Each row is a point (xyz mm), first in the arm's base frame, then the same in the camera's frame.
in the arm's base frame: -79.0 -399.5 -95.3
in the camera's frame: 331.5 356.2 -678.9
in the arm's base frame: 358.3 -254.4 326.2
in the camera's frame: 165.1 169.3 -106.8
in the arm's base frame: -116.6 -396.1 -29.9
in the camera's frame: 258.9 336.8 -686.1
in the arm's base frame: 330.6 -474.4 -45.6
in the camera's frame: 520.2 169.5 -354.3
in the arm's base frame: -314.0 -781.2 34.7
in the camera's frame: 229.3 29.5 -996.1
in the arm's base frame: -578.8 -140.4 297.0
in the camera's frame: -316.7 507.7 -845.4
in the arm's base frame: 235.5 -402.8 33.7
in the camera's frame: 386.1 214.8 -374.6
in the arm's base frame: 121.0 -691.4 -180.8
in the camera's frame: 592.6 102.7 -669.9
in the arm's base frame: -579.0 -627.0 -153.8
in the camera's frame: 200.0 314.5 -1213.8
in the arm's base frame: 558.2 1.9 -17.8
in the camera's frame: 461.7 501.8 52.5
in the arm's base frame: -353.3 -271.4 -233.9
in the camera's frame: 265.5 597.6 -898.6
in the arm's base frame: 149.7 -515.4 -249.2
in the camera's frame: 606.7 276.9 -592.7
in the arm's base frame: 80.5 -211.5 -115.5
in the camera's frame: 368.5 485.4 -471.2
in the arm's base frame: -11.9 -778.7 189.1
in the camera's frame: 255.4 -116.2 -690.8
